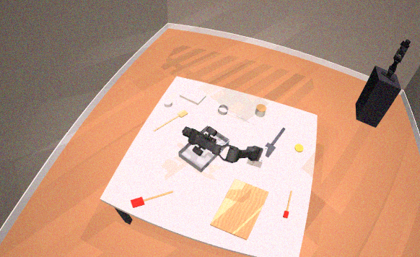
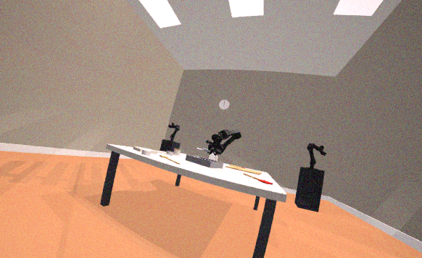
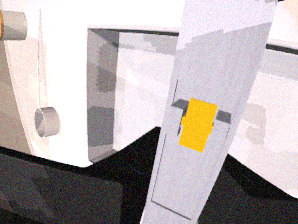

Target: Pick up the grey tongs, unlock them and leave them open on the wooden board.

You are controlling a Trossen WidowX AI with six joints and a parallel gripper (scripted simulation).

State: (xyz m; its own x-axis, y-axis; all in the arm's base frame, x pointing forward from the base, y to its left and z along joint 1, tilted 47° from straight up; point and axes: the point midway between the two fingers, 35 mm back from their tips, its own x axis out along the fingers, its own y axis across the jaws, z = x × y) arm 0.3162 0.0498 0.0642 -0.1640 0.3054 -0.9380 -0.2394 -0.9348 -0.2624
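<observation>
My gripper tip is now 20 mm past the yellow lock piece, 20 mm to the right of it and 30 mm below it. The rest, counted from my gripper tip: wooden board (350 mm behind, 300 mm to the left, 100 mm below); red spatula (190 mm ahead, 490 mm to the left, 100 mm below); grey roasting tin (30 mm ahead, 10 mm to the right, 80 mm below).
</observation>
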